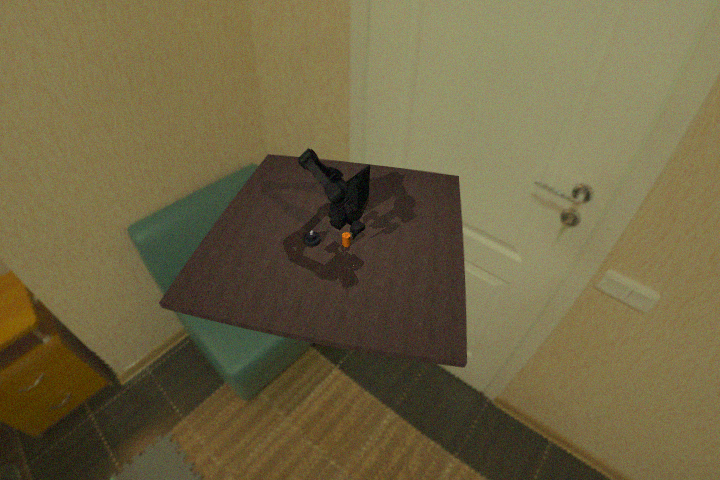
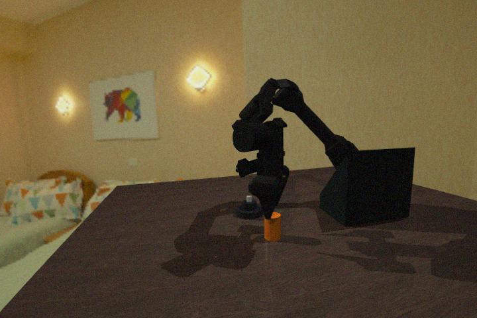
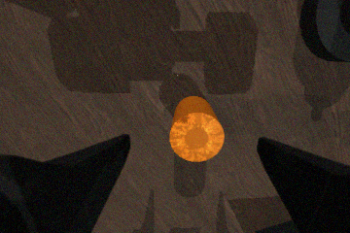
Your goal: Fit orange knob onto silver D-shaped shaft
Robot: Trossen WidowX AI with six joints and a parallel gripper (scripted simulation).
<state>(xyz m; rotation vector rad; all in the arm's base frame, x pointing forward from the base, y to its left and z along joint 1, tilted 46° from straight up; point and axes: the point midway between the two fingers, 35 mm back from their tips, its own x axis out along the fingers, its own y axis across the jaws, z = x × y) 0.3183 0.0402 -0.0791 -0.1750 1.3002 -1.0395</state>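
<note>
My gripper tip is now 2 cm above the orange knob. The rest, counted from my gripper tip: round pedestal: 1 cm ahead, 17 cm to the right, 4 cm below.
</note>
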